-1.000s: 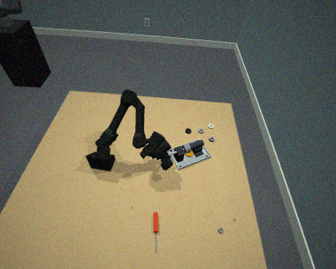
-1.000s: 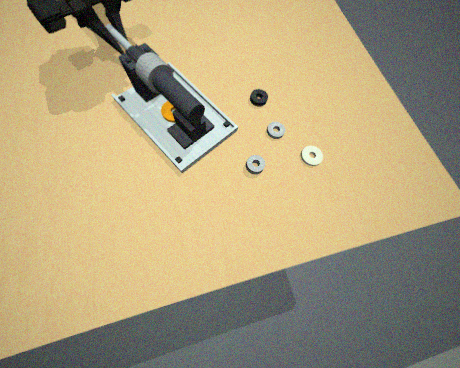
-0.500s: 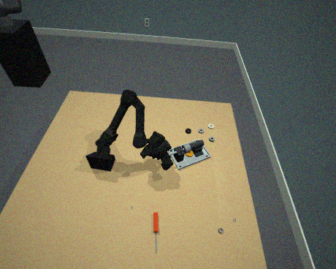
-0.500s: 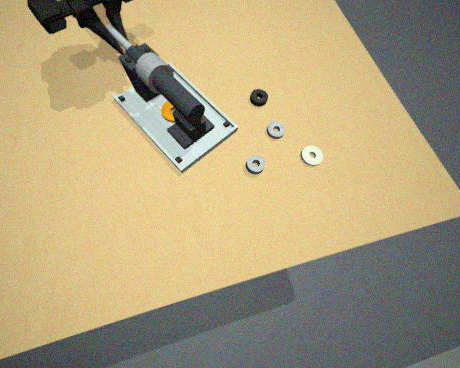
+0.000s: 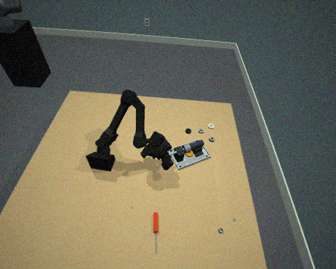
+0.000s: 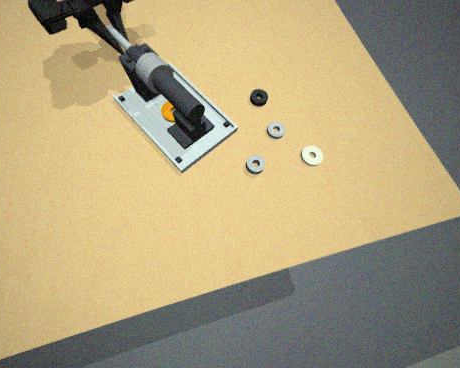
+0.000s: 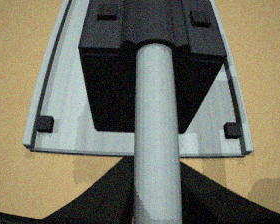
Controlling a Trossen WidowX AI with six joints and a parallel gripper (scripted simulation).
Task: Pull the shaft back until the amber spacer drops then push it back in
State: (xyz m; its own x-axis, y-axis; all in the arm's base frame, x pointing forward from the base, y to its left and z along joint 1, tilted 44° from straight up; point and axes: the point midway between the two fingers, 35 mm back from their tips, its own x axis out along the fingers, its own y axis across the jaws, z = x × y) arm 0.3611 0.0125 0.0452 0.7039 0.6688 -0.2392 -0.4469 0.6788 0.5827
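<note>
The grey shaft lies 40 mm ahead of my gripper tip, 20 mm to the left of it and 30 mm above it. Also, from my gripper tip: amber spacer: 120 mm ahead, 60 mm to the left, 40 mm below.
</note>
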